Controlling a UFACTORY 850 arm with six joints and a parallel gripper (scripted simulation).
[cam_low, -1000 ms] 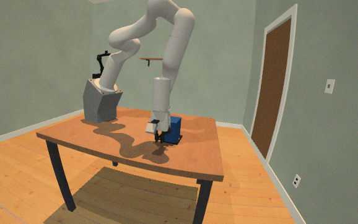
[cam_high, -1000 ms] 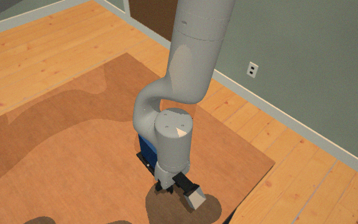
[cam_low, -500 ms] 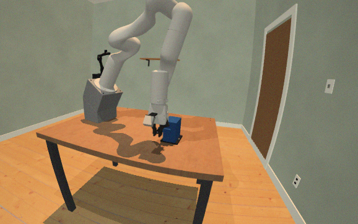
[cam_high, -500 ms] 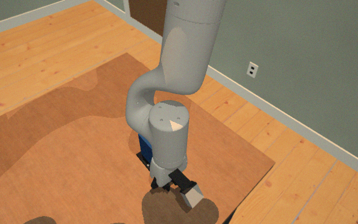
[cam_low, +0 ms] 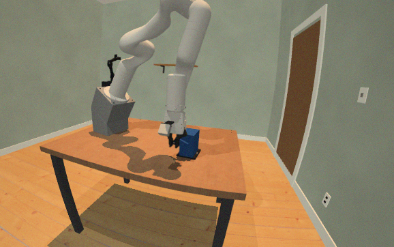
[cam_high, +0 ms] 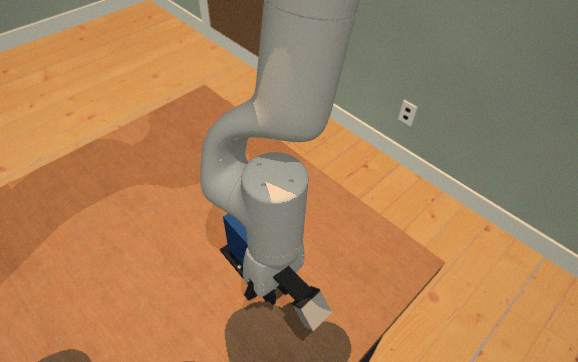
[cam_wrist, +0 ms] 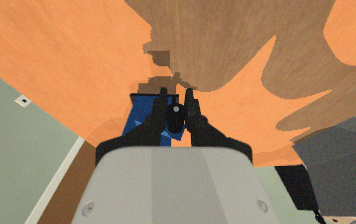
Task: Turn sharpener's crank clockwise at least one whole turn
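My gripper is now 2 cm to the right of the dark crank knob.
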